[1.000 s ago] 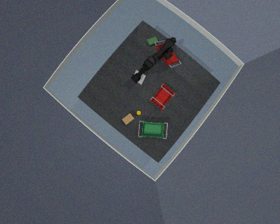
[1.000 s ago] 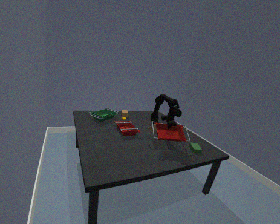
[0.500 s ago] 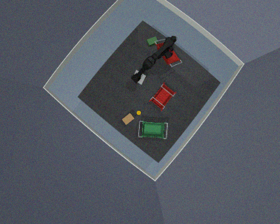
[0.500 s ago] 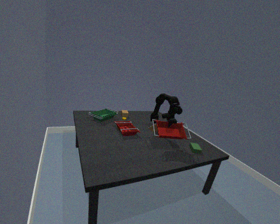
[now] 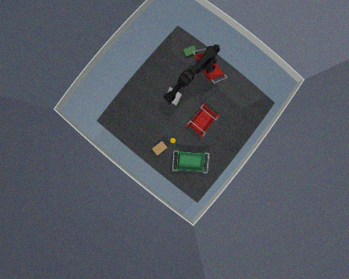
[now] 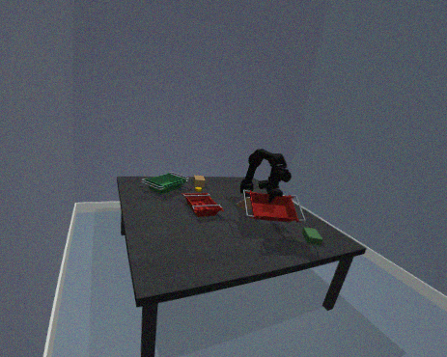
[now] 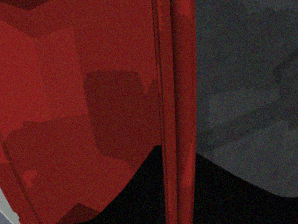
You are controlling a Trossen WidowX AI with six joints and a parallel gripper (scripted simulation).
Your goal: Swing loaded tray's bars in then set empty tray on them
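Now: gripper tip 40 mm short of the red tray and 60 mm to the right of it. Round my gripper tip: green block 210 mm behind, 200 mm to the left, 160 mm below; tan block 10 mm behind, 780 mm to the right, 150 mm below; yellow piece 60 mm ahead, 660 mm to the right, 170 mm below.
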